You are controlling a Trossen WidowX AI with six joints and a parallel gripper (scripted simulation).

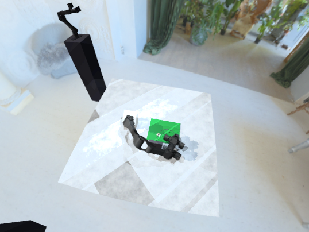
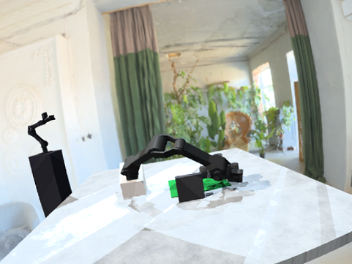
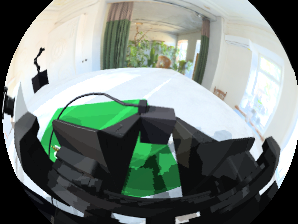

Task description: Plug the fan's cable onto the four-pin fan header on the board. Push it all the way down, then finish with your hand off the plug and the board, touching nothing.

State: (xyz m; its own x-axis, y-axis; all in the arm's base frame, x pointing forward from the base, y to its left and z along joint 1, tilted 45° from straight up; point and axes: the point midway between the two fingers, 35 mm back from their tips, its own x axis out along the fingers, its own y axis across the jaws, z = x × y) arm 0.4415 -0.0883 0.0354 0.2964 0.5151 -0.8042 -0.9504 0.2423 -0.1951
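The green board is 120 mm behind my gripper tip, 60 mm to the left of it and 90 mm below it. The rest, counted from my gripper tip: dark plug (10 mm below); white header (170 mm behind, 10 mm to the left, 80 mm below); black fan (180 mm behind, 110 mm to the right, 20 mm below).
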